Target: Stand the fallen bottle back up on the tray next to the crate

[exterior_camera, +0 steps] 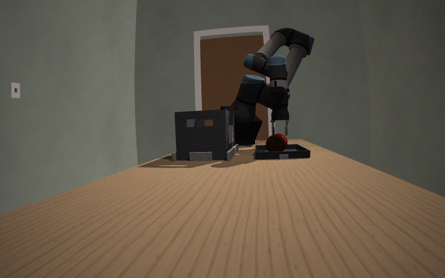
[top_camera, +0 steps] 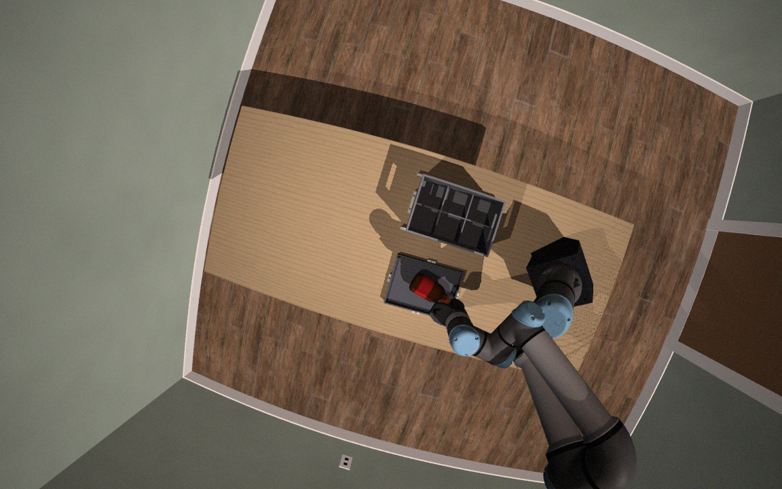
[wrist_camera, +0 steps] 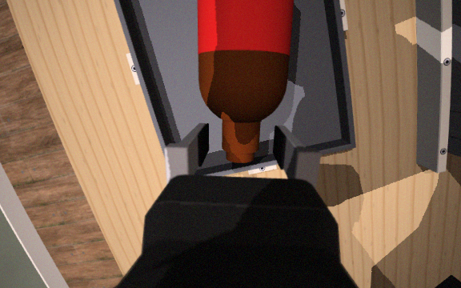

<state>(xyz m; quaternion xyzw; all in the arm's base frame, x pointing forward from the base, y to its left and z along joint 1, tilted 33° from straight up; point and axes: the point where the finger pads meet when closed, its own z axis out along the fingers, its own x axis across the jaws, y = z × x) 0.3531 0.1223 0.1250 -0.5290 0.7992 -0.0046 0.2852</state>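
Right now the bottle is 5 cm ahead of my hand, 2 cm to the right of it and 4 cm below it. Also, from my hand: dark crate 4 cm ahead, 30 cm to the right; then dark tray 8 cm ahead, 2 cm to the right, 7 cm below.
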